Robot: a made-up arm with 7 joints. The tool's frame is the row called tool. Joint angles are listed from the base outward.
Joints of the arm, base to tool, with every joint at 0 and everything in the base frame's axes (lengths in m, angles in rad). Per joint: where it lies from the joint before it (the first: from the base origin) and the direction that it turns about. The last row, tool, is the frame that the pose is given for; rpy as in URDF.
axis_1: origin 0 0 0 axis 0.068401 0.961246 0.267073
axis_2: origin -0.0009 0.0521 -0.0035 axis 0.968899 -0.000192 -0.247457
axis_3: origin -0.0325 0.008 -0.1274 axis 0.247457 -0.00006 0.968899
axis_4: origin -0.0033 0 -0.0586 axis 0.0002 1 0.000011
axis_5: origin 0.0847 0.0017 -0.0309 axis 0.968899 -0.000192 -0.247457
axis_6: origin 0.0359 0 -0.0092 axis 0.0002 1 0.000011
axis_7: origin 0.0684 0 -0.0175 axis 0.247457 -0.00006 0.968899
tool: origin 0 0 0 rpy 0 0.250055 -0.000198
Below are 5 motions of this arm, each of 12 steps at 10 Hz.
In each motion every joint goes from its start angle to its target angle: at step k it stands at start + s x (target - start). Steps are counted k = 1, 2, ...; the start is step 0. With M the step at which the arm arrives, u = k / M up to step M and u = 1 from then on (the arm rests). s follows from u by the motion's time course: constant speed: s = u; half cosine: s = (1 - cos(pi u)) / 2; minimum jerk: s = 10 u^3 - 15 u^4 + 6 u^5.
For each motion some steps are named. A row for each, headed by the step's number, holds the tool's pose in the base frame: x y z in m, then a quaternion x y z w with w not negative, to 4 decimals.
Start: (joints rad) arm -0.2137 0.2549 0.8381 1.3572 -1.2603 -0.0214 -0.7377
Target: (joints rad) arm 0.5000 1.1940 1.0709 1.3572 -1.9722 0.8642 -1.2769
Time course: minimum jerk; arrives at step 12
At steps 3, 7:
3: -0.0018 0.2186 -0.3534 -0.5809 -0.0320 0.4032 0.7063
7: -0.0791 0.3558 -0.2132 -0.5117 -0.2576 0.2690 0.7743

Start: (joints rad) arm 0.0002 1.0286 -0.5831 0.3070 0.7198 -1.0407 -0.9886
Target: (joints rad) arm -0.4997 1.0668 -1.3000 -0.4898 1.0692 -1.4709 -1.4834
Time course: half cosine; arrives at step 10
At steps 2, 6, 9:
2: 0.0709 0.1467 -0.2328 0.4200 0.1191 -0.8872 0.1497
6: 0.0458 0.0864 -0.1919 -0.4346 0.1591 0.8482 0.2576
9: 0.0242 0.0818 -0.1643 -0.4341 0.2906 0.7180 0.4600

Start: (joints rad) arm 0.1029 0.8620 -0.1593 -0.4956 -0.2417 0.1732 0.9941
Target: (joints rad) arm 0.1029 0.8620 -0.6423 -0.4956 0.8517 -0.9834 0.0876
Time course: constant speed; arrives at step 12
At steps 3, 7, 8, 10, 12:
3: 0.1312 0.1028 -0.1521 0.2814 -0.1768 0.0645 0.9410
7: 0.0973 0.0688 -0.1539 0.3015 -0.3153 -0.2477 0.8650
8: 0.0860 0.0617 -0.1554 0.3051 -0.3440 -0.3262 0.8259
10: 0.0608 0.0509 -0.1595 0.3087 -0.3936 -0.4760 0.7233
12: 0.0337 0.0455 -0.1646 0.3062 -0.4326 -0.6088 0.5902

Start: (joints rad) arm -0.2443 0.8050 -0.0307 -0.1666 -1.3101 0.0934 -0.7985
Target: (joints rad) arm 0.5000 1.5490 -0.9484 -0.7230 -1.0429 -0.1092 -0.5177
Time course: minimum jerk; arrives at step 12
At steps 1, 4, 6, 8, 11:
1: 0.2154 0.1548 -0.1267 -0.2422 -0.0638 -0.4862 0.8372
4: 0.1795 0.1427 -0.1494 -0.2095 0.0713 -0.5119 0.8301
6: 0.1113 0.1302 -0.1742 -0.1999 0.2543 -0.5369 0.7792
8: 0.0320 0.1237 -0.1737 -0.2325 0.4175 -0.5383 0.6941
11: -0.0202 0.1205 -0.1533 -0.2757 0.5174 -0.5187 0.6223

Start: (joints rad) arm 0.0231 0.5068 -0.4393 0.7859 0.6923 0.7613 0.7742
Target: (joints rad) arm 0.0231 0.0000 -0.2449 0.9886 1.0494 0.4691 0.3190
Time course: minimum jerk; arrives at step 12
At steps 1, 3, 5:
1: 0.0192 0.2152 -0.3285 0.8161 0.3738 0.0818 0.4330
3: 0.0171 0.2025 -0.3359 0.7994 0.3908 0.0603 0.4523
5: 0.0116 0.1692 -0.3522 0.7541 0.4299 0.0022 0.4965

